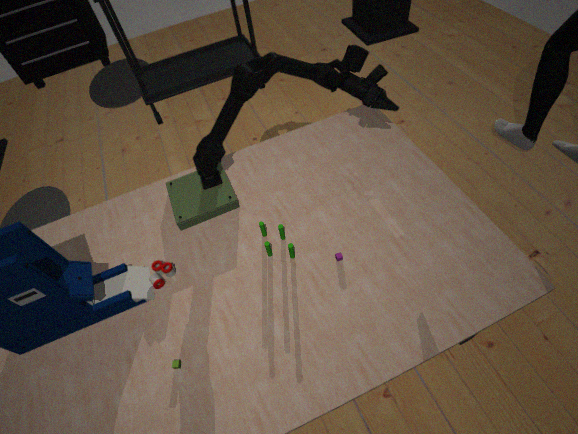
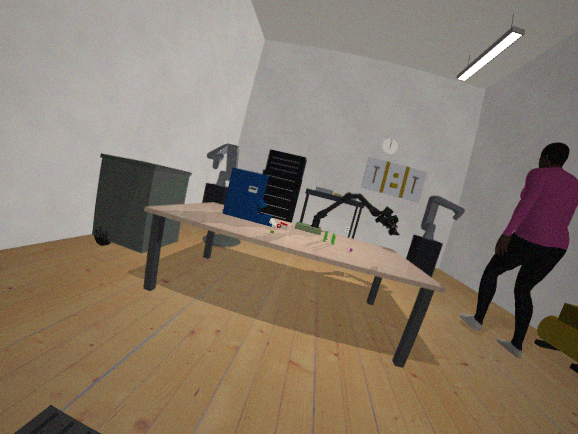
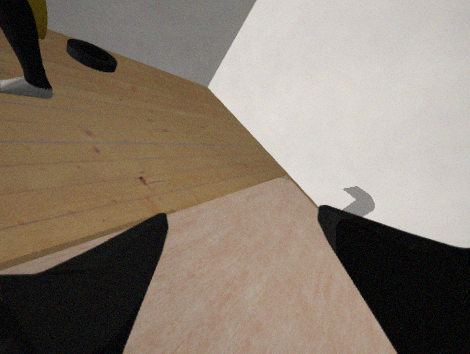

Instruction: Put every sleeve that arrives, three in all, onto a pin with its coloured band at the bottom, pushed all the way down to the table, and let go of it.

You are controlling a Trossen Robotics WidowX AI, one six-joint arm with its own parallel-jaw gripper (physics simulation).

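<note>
Three short pale sleeves with red bands sit close together at the mouth of the blue dispenser's chute: one at the right point(image 1: 172, 270), one beside it point(image 1: 153, 266) and one nearer the front point(image 1: 159, 287). The right one appears upright with its red band on top; how the other two lie is too small to tell. Four bare green pins point(image 1: 263, 229) point(image 1: 282, 232) point(image 1: 268, 249) point(image 1: 292, 251) stand upright in a two-by-two group on the table. My gripper point(image 1: 392, 106) point(image 2: 394, 232) point(image 3: 243, 216) is open and empty, high above the table's far right corner, far from sleeves and pins.
The blue dispenser point(image 1: 40, 312) point(image 2: 245, 195) stands left, its pale chute point(image 1: 137, 280) facing the pins. A purple cube point(image 1: 339, 257) point(image 2: 351, 249) lies right of the pins, a green cube point(image 1: 176, 364) point(image 2: 272, 232) front left. A person point(image 2: 542, 210) stands beyond the table's right end.
</note>
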